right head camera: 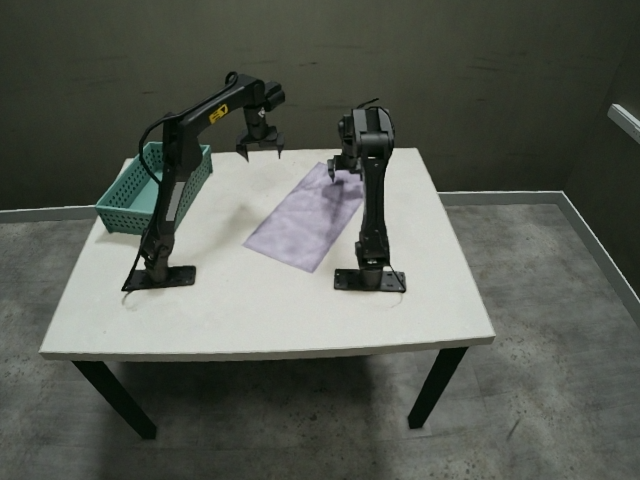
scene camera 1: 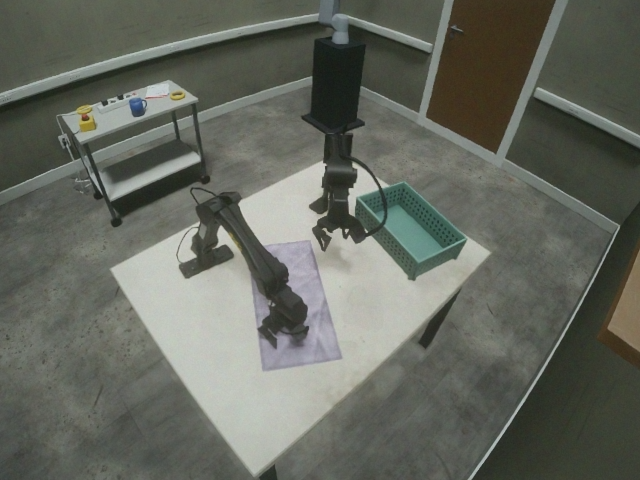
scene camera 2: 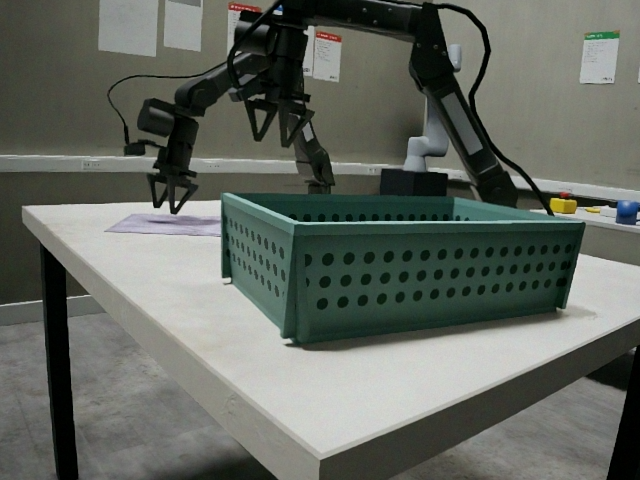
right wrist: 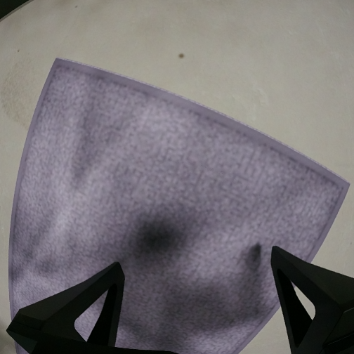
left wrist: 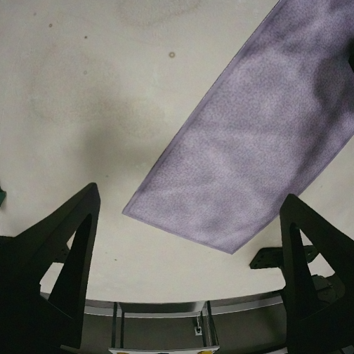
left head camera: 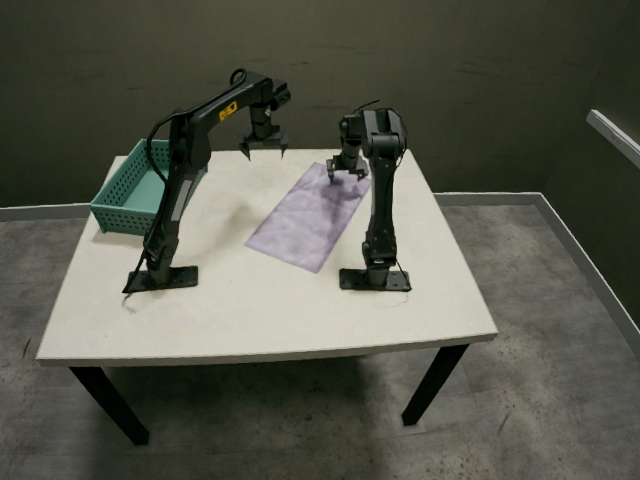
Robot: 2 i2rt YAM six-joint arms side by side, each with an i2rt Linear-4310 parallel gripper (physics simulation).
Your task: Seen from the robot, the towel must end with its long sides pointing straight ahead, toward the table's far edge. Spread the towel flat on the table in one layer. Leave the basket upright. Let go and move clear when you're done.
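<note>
The lavender towel (left head camera: pixel 297 222) (right head camera: pixel 294 222) (scene camera 1: pixel 315 310) (left wrist: pixel 225 165) (right wrist: pixel 190 165) lies flat on the table with faint creases. In the head views its long sides slant from lower left to upper right, toward the far edge. My right gripper (left head camera: pixel 345 178) (scene camera 1: pixel 286 343) (scene camera 2: pixel 166 210) (right wrist: pixel 194 264) is open, low above the towel's far part. My left gripper (left head camera: pixel 266 157) (right head camera: pixel 263 157) (scene camera 1: pixel 340 246) (scene camera 2: pixel 271 142) (left wrist: pixel 194 197) is open, higher, over the table left of the towel in the head views. Neither holds anything.
The green basket (left head camera: pixel 124 221) (right head camera: pixel 126 219) (scene camera 1: pixel 392 245) (scene camera 2: pixel 434 279) stands upright at the left of the table (left head camera: pixel 258 330) (scene camera 1: pixel 196 361) in the head views, beside my left arm. Behind the table in scene camera 1 stand a trolley (scene camera 1: pixel 148 114) and a black pedestal (scene camera 1: pixel 337 82).
</note>
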